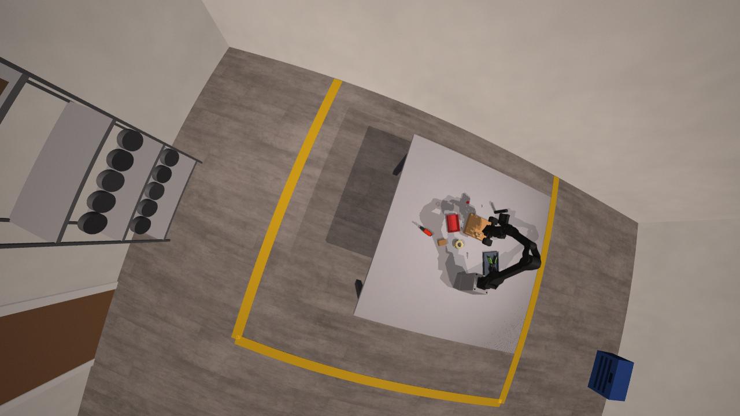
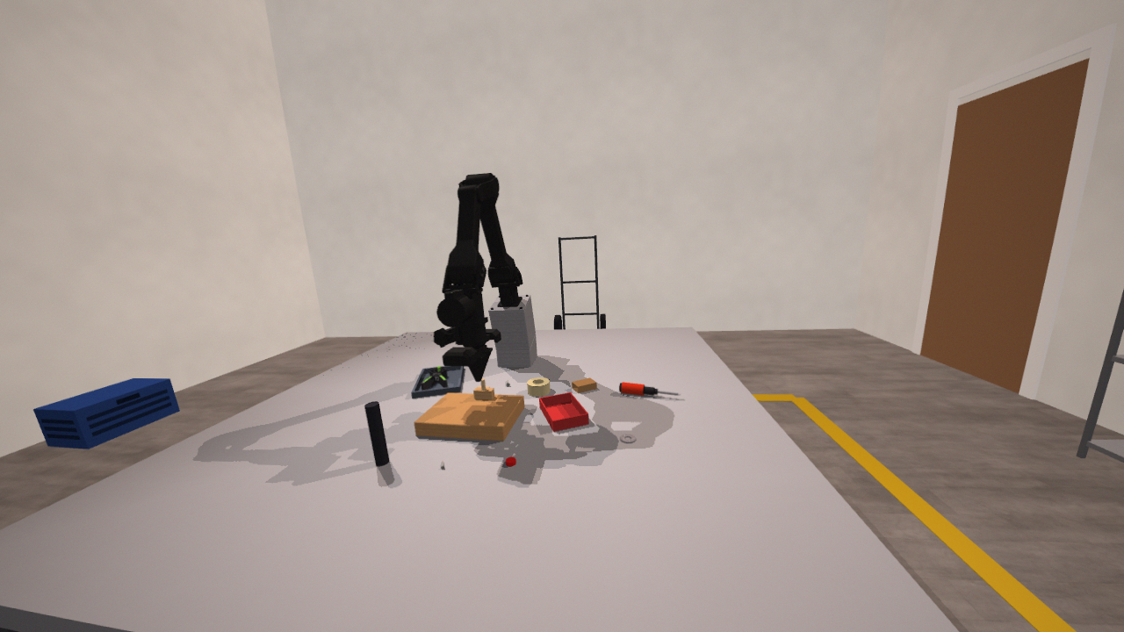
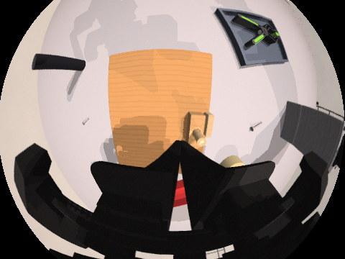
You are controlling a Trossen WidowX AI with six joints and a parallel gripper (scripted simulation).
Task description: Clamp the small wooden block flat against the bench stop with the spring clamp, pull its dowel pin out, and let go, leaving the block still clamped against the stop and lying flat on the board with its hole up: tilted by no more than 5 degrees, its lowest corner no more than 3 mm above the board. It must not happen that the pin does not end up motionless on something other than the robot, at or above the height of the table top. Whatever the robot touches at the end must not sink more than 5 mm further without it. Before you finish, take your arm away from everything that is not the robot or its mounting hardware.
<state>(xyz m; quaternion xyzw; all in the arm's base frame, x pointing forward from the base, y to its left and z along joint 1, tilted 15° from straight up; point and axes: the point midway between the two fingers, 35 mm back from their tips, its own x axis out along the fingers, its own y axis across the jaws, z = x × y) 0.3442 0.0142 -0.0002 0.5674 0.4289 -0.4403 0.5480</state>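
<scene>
My gripper is now 20 mm past the dowel pin and 70 mm above it. From my hand the other things lie so: bench stop: 40 mm behind, 10 mm to the right, 80 mm below; then wooden board: 30 mm ahead, 10 mm to the right, 100 mm below; then small wooden block: 20 mm behind, 80 mm below.
</scene>
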